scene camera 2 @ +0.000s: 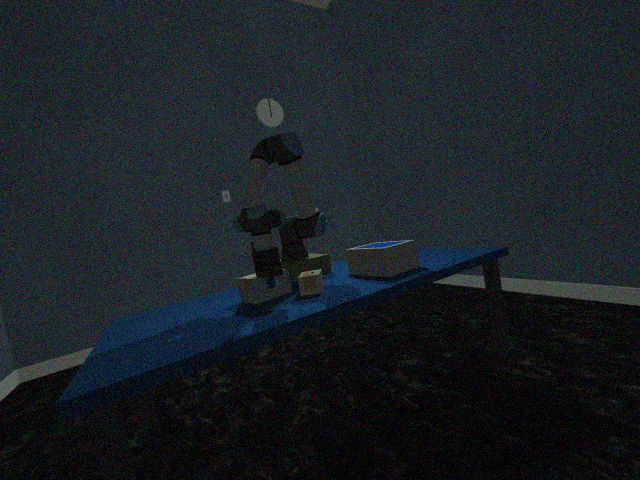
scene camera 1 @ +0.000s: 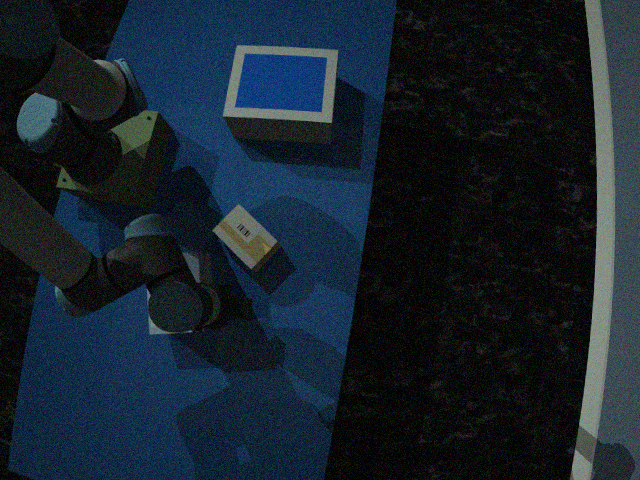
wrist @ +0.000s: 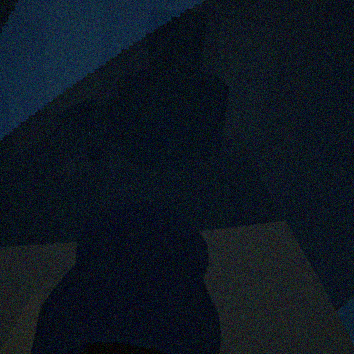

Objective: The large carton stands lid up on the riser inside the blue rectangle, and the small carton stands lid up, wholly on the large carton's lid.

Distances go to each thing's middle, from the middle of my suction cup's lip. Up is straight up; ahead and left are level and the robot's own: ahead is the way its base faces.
Now: the large carton [scene camera 2: 252, 289] 10 cm behind my suction cup, 1 cm to the left of it and 1 cm below it. Also, from my suction cup: small carton [scene camera 1: 254, 245]: 4 cm ahead, 16 cm to the left, 3 cm below; riser [scene camera 1: 275, 93]: 8 cm ahead, 52 cm to the left.
